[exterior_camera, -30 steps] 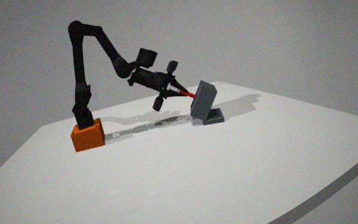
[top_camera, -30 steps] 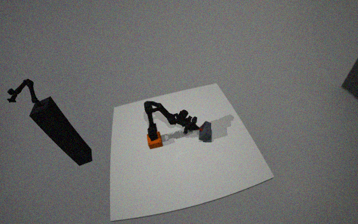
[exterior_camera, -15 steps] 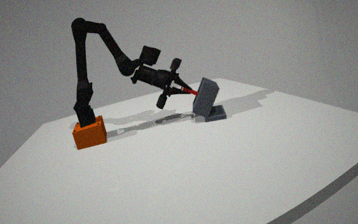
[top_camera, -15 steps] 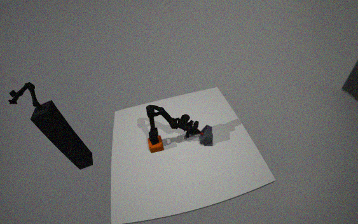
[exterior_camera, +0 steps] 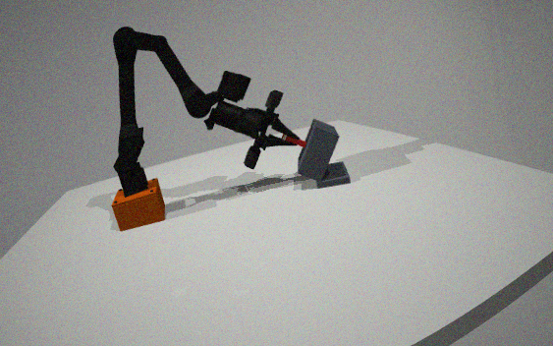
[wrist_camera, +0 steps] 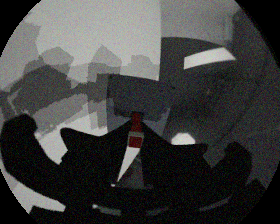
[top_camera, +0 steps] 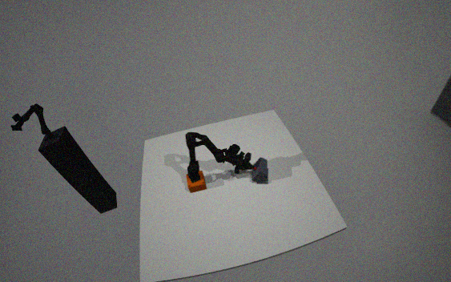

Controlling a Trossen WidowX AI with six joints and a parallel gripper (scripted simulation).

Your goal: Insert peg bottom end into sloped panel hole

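Right now my gripper tip is 1 cm past the thin red peg, 1 cm to the right of it and 1 cm below it. Round my gripper tip: dark grey sloped panel 4 cm ahead, 2 cm to the right, 2 cm below.
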